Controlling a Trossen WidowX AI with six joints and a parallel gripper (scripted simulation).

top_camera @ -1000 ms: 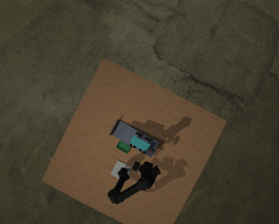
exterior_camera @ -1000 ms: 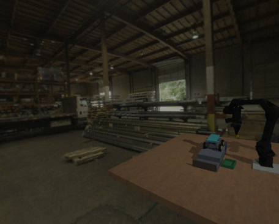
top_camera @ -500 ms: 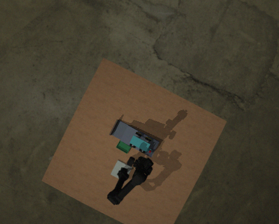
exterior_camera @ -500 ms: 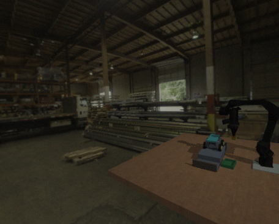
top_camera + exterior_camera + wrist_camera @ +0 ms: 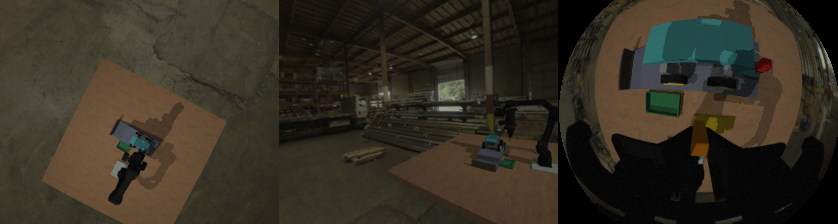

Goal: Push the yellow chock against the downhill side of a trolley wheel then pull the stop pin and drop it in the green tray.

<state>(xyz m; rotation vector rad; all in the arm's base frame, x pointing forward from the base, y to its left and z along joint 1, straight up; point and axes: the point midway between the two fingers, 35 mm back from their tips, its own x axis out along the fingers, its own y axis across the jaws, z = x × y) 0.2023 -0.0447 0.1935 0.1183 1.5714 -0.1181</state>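
Right now my gripper tip is 11 cm to the left of the red-headed stop pin, 8 cm short of it and 4 cm above it. Also, from my gripper tip: grey ramp 12 cm below, 12 cm ahead; yellow chock 2 cm to the right, 1 cm below; teal trolley 12 cm ahead, 5 cm below, 1 cm to the right.
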